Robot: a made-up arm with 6 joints.
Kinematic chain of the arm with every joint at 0, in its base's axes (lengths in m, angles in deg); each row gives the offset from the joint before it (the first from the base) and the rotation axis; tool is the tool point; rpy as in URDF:
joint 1: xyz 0 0 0.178 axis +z
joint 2: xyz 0 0 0 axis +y
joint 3: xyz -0.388 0 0.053 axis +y
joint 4: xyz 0.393 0 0.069 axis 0.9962 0 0.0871
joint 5: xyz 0 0 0 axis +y
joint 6: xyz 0.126 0 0.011 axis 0.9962 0 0.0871
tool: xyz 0 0 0 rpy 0 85 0
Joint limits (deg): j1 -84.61..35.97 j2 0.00..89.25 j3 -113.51..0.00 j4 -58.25..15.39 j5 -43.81..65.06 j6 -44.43..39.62
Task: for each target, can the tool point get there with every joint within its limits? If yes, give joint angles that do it. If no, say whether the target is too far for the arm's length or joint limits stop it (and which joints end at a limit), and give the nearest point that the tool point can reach.
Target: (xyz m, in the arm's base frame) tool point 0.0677 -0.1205 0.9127
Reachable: yes | joints -66.98 51.10 -89.84 -38.31 -11.17 -0.14
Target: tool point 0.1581 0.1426 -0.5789
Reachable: no: joint limits stop it (at a limit: joint 1, joint 2, joint 3, joint 4) | nearest point 0.1087 0.0835 0.0491 | short by 0.633 m
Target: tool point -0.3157 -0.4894 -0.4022
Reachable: no: joint limits stop it (at a limit: joint 1, joint 2, joint 4) | nearest point -0.0237 -0.2504 0.0958 | short by 0.625 m
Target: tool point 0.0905 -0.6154 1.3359
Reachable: no: too far | nearest point 0.0583 -0.3964 0.9238 | short by 0.468 m
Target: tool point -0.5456 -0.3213 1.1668
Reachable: no: too far | nearest point -0.3934 -0.2317 0.8910 | short by 0.328 m
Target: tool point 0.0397 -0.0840 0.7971
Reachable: yes | joints -66.76 34.79 -72.17 6.44 13.70 17.38
